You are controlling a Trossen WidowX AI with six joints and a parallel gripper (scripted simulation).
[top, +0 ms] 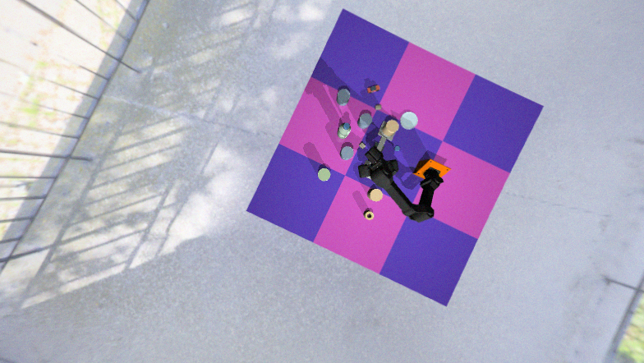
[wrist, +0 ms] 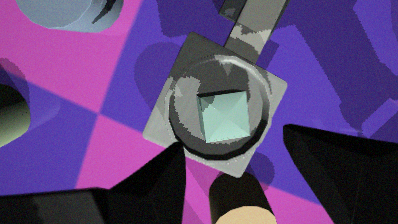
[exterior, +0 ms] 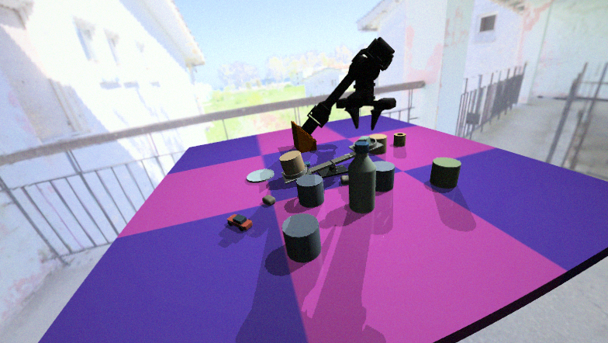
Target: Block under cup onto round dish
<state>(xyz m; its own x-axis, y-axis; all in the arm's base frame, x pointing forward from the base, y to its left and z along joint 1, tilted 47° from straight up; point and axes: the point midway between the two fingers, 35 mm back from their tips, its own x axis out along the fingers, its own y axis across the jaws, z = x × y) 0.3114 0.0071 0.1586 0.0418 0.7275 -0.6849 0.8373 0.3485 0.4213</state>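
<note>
The teal block lies 40 mm below my gripper tip. Also, from my gripper tip: tan ring: 100 mm behind, 240 mm to the left, 110 mm below; green cylinder: 220 mm ahead, 140 mm to the left, 90 mm below; grey-green bottle: 220 mm ahead, 140 mm to the right, 20 mm below.
</note>
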